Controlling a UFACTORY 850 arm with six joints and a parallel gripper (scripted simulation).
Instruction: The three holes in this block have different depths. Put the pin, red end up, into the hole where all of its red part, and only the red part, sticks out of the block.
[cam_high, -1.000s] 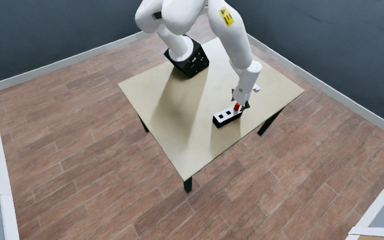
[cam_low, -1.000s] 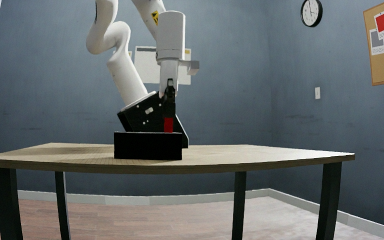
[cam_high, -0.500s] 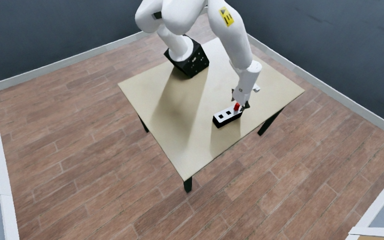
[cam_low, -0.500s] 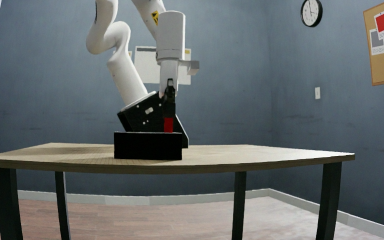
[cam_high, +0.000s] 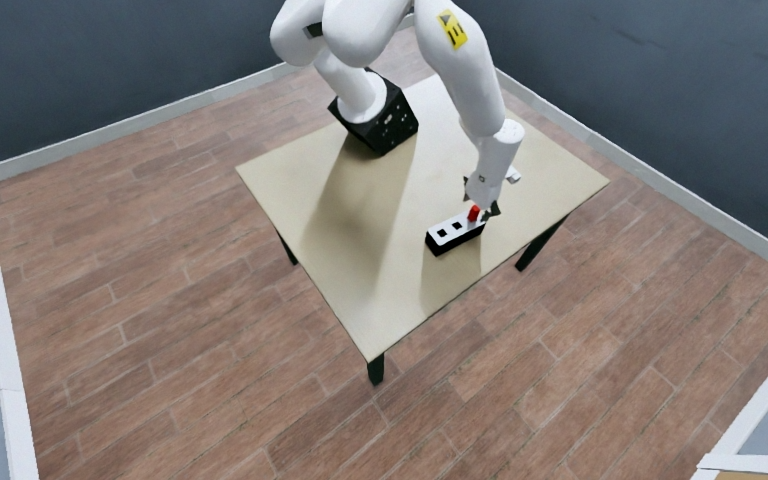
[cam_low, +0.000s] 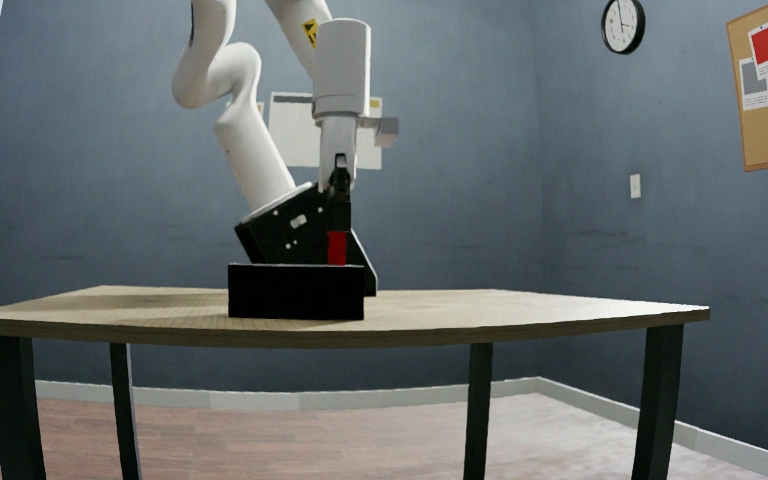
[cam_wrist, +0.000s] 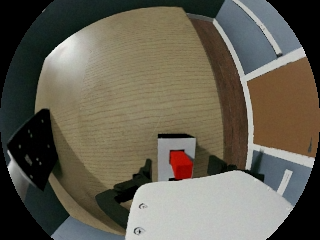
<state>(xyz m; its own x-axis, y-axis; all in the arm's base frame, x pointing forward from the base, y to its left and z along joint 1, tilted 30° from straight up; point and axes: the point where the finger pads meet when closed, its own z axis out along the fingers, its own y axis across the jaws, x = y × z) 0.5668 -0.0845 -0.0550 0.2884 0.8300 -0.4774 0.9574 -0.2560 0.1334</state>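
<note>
Now: hand 2 cm above the pin. Also, from my hand: black block (2 cm behind, 6 cm to the right, 9 cm below).
</note>
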